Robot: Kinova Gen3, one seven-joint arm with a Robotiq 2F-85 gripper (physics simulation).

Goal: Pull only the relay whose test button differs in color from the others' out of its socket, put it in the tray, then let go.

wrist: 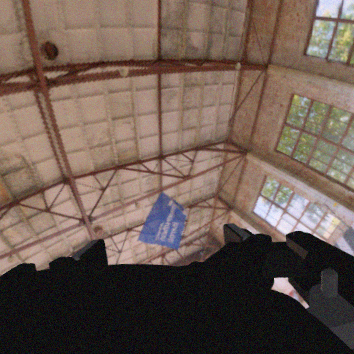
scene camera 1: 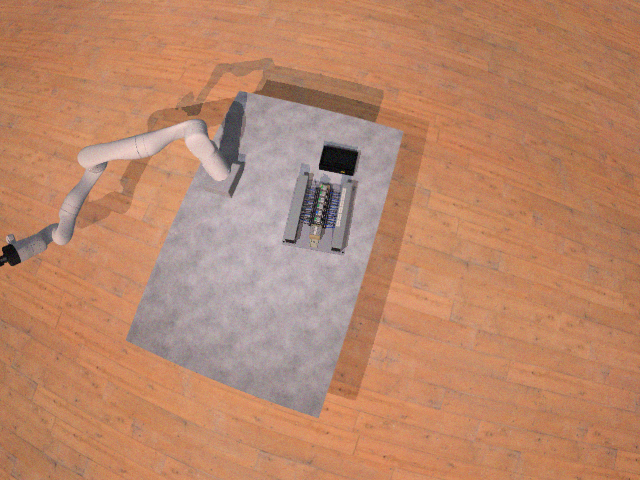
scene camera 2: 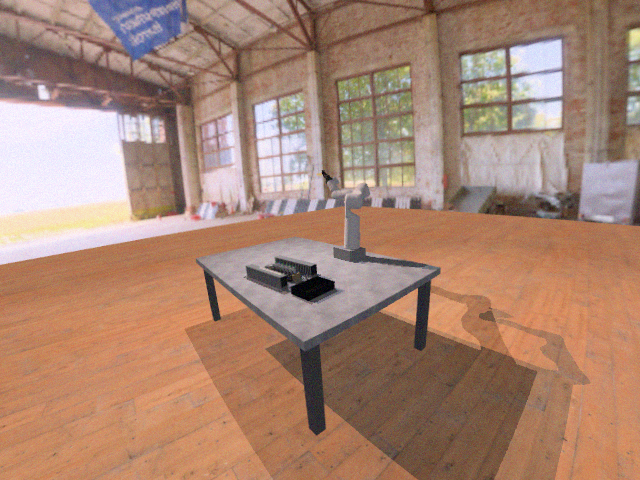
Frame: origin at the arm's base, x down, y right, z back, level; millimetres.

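Seen in the pictures: gripper, fingertip midpoint: [wrist: 164, 245] [scene camera 2: 325, 172]; arm's base, origin of the base link: [scene camera 1: 221, 172] [scene camera 2: 351, 247].
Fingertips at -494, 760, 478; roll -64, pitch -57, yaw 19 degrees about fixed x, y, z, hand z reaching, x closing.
Offsets run from my fingertips to a thing's middle, as dx, dy, dz. "spot": to the spot under its first point. Level surfaces: height alone.
A row of small relays @[spot: +519, -753, -958] [scene camera 1: 321, 204] [scene camera 2: 281, 270] stands in sockets between two grey wire ducts on the table. Small green spots show on several of them in the first scene view; the buttons are too small to tell which one differs. The black tray @[+537, -993, -964] [scene camera 1: 336, 171] [scene camera 2: 320, 292] lies beside the end of the relay row, and no relay can be made out in it. My gripper [scene camera 1: 2, 258] [scene camera 2: 324, 174] [wrist: 164, 245] is open, with its fingers wide apart and nothing between them. It is off the table's side, high up and far from the relays, and points upward at the roof.
Grey ducts @[+522, -703, -864] [scene camera 1: 297, 209] @[+522, -728, -1058] [scene camera 1: 345, 217] flank the relays, with blue and dark wires between. The arm's base block [scene camera 1: 236, 179] [scene camera 2: 349, 253] stands at one edge of the grey table @[dx +554] [scene camera 1: 232, 289] [scene camera 2: 372, 289]. A blue banner [scene camera 2: 142, 25] [wrist: 164, 222] hangs from the roof.
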